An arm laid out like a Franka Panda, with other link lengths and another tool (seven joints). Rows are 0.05 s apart.
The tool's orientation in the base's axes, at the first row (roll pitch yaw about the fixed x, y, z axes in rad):
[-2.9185, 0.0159, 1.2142]
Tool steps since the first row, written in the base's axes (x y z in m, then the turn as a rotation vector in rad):
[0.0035, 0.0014, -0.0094, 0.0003, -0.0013, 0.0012]
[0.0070, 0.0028, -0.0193, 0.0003, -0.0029, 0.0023]
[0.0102, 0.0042, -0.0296, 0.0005, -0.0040, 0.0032]
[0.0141, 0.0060, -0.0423, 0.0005, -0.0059, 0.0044]
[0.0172, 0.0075, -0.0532, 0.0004, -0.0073, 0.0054]
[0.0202, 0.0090, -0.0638, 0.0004, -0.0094, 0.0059]
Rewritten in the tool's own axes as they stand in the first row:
[0.0027, 0.0048, 0.0085, -0.0011, 0.0005, -0.0013]
[0.0054, 0.0097, 0.0175, -0.0026, 0.0008, -0.0025]
[0.0080, 0.0144, 0.0270, -0.0036, 0.0011, -0.0035]
[0.0112, 0.0202, 0.0386, -0.0054, 0.0015, -0.0048]
[0.0139, 0.0249, 0.0487, -0.0068, 0.0017, -0.0058]
[0.0165, 0.0295, 0.0585, -0.0088, 0.0023, -0.0064]

